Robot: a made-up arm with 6 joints. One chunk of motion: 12 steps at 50 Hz.
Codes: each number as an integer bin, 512 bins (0 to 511) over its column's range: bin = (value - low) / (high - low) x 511, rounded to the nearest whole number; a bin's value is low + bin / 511 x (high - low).
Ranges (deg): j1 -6..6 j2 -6..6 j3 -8..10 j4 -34..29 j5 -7..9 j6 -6..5
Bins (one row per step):
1: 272 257 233 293 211 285
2: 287 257 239 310 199 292
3: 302 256 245 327 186 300
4: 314 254 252 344 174 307
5: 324 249 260 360 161 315
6: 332 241 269 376 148 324
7: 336 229 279 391 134 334
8: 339 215 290 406 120 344
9: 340 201 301 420 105 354
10: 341 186 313 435 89 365
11: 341 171 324 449 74 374
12: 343 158 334 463 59 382
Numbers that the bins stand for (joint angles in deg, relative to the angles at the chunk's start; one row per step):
1: 0.39 0.04 0.21 2.12 -0.39 0.14
2: 0.74 0.04 0.42 4.22 -0.77 0.29
3: 1.09 0.01 0.63 6.32 -1.18 0.46
4: 1.37 -0.04 0.88 8.41 -1.55 0.61
5: 1.61 -0.15 1.16 10.38 -1.96 0.78
6: 1.80 -0.34 1.48 12.36 -2.37 0.97
7: 1.89 -0.62 1.83 14.21 -2.80 1.19
8: 1.96 -0.95 2.22 16.05 -3.24 1.41
9: 1.98 -1.28 2.60 17.78 -3.71 1.62
10: 2.01 -1.63 3.03 19.63 -4.21 1.86
11: 2.01 -1.98 3.41 21.36 -4.68 2.05
12: 2.05 -2.29 3.77 23.08 -5.15 2.22

